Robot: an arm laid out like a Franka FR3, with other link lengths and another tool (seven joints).
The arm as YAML. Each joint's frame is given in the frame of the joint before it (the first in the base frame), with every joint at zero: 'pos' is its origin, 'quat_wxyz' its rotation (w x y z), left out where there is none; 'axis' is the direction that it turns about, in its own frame. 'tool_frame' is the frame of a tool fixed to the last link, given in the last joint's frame.
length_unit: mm
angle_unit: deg
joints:
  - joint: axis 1
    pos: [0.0, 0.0, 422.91]
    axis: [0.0, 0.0, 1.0]
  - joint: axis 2
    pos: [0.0, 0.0, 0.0]
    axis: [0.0, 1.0, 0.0]
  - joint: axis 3
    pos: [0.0, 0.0, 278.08]
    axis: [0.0, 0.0, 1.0]
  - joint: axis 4
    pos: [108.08, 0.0, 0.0]
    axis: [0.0, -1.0, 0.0]
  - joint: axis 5
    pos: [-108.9, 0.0, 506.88]
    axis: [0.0, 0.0, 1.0]
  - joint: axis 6
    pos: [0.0, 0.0, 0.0]
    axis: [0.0, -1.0, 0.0]
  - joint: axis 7
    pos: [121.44, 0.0, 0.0]
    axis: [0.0, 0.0, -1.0]
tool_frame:
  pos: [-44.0, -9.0, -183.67]
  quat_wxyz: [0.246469, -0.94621, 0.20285, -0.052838]
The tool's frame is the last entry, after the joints.
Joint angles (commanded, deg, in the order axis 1, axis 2, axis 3, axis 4, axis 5, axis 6, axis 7), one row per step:
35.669 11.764 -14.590 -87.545 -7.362 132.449 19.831
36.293 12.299 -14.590 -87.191 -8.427 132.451 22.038
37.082 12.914 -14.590 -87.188 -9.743 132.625 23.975
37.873 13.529 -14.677 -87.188 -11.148 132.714 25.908
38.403 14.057 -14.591 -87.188 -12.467 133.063 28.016
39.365 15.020 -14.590 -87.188 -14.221 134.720 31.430
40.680 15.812 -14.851 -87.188 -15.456 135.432 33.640
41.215 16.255 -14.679 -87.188 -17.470 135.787 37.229
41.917 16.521 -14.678 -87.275 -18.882 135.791 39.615
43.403 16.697 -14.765 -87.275 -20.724 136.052 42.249
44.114 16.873 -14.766 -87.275 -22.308 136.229 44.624
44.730 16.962 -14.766 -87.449 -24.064 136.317 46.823
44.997 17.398 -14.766 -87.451 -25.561 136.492 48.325
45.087 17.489 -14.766 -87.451 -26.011 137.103 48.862
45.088 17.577 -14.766 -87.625 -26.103 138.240 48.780
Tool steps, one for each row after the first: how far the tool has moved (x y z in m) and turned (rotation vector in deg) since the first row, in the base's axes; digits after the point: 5 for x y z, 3 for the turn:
-0.00165 0.01008 -0.00345 0.087 -0.124 -1.003
-0.00413 0.02182 -0.01170 -0.314 -0.162 -1.551
-0.00644 0.03222 -0.02016 -0.844 -0.211 -2.166
-0.00816 0.04175 -0.02686 -0.986 -0.520 -2.950
-0.00969 0.05940 -0.03630 -0.407 -1.756 -3.951
-0.01419 0.07649 -0.04567 -0.404 -2.234 -4.178
-0.01714 0.08755 -0.05140 -0.091 -2.924 -5.778
-0.02128 0.09741 -0.05635 -0.080 -3.242 -6.647
-0.03024 0.11680 -0.05814 0.010 -4.145 -6.782
-0.03448 0.12688 -0.06026 0.149 -4.878 -7.471
-0.03842 0.13475 -0.06337 -0.012 -5.589 -8.090
-0.03901 0.13879 -0.06930 -0.492 -6.180 -8.493
-0.03894 0.14147 -0.06908 -0.206 -6.745 -8.413
-0.03829 0.14377 -0.06955 0.204 -7.329 -7.803

